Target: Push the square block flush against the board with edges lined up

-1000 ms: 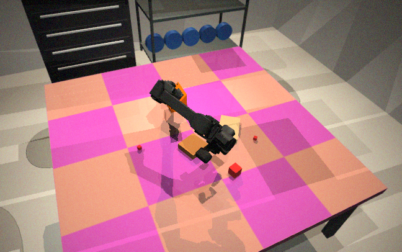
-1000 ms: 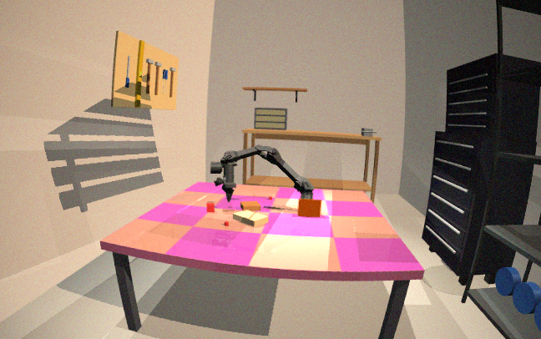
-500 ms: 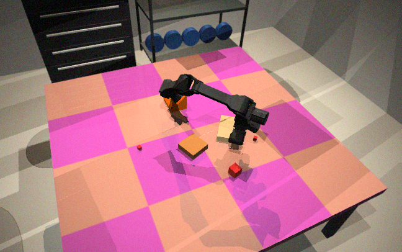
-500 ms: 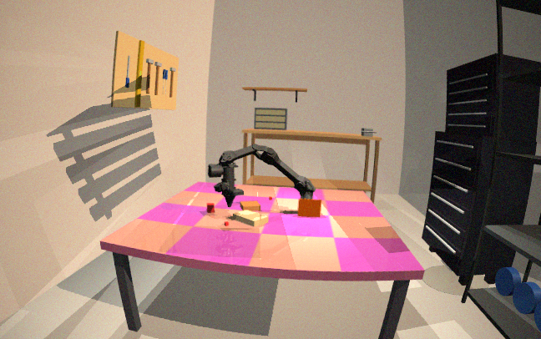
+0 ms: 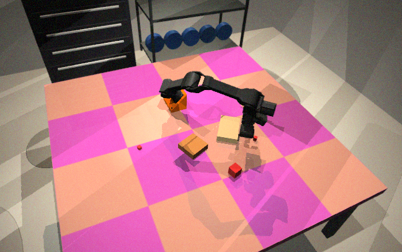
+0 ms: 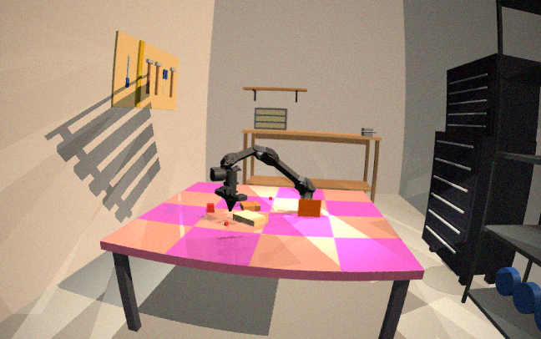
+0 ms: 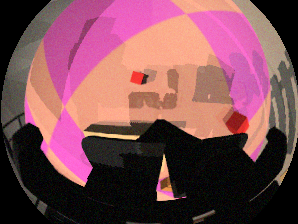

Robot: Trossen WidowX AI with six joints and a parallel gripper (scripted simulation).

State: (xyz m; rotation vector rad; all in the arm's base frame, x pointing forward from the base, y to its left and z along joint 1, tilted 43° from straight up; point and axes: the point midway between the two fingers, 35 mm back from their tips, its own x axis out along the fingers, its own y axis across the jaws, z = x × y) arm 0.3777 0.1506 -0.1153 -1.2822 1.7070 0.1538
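My gripper tip is now 10 cm past the board, 4 cm above it and 3 cm to the left of it. Round my gripper tip: square block: 24 cm to the right, 6 cm behind, 4 cm below; then red cube: 14 cm to the right, 14 cm ahead, 3 cm below.
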